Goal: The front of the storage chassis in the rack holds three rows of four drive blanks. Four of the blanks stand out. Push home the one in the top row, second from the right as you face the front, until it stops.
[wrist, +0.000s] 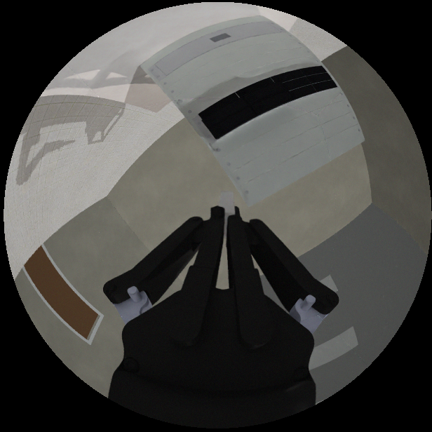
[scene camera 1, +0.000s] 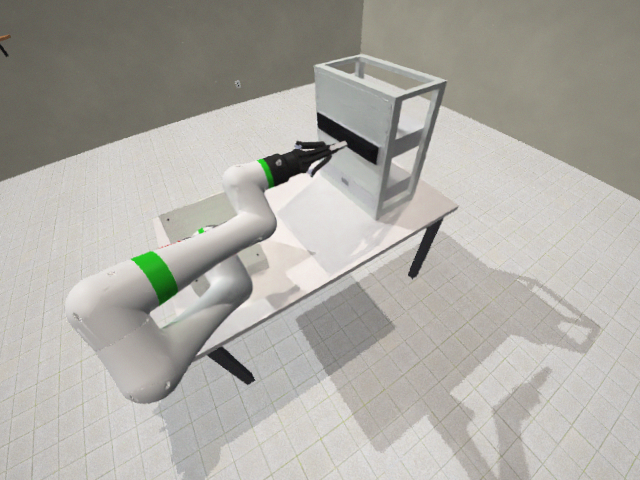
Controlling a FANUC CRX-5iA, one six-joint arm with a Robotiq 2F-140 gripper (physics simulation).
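Note:
The storage chassis shows as a black band across the front of the pale grey rack. Thin lines mark parts of its face in the wrist view, but single drive blanks, their rows and which ones stand out are too dark and small to tell. My gripper is shut and empty, its pale fingertips together. In the scene view the tips overlap the black band; in the wrist view they show apart from it, past the rack panel's edge. Contact with a blank cannot be made out.
The rack stands at the far end of the pale table. Grey panels lie above and below the chassis. The rack's side is an open frame. The arm reaches over the table from its grey base plate.

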